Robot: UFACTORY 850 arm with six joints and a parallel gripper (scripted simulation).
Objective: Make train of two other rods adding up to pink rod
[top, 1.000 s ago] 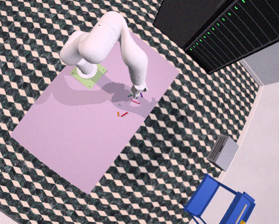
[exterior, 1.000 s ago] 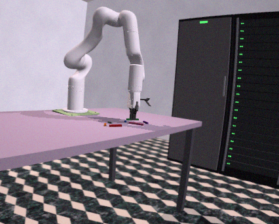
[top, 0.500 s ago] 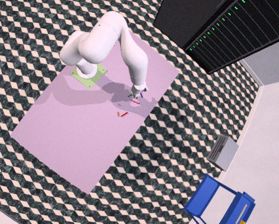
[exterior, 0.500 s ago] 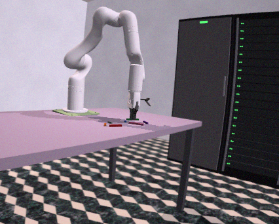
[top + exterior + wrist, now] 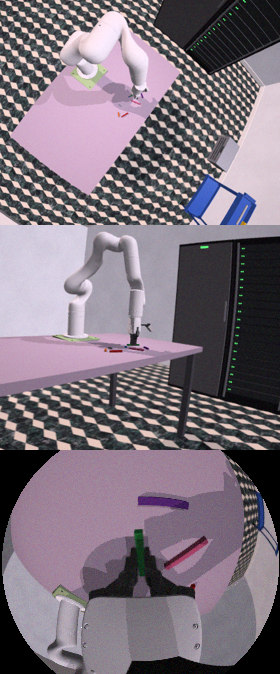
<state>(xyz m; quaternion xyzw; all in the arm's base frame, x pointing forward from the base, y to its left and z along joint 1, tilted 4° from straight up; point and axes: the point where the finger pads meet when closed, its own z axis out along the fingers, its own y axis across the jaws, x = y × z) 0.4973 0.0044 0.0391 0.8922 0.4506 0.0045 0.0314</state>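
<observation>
Right now the small blue rod is 4 cm to the right of my hand, 3 cm below it and 3 cm behind it. The rest, counted from my hand: purple rod: 7 cm ahead, 4 cm to the left, 3 cm below; green rod: 2 cm below; pink rod: 6 cm ahead, 5 cm to the right, 3 cm below.
</observation>
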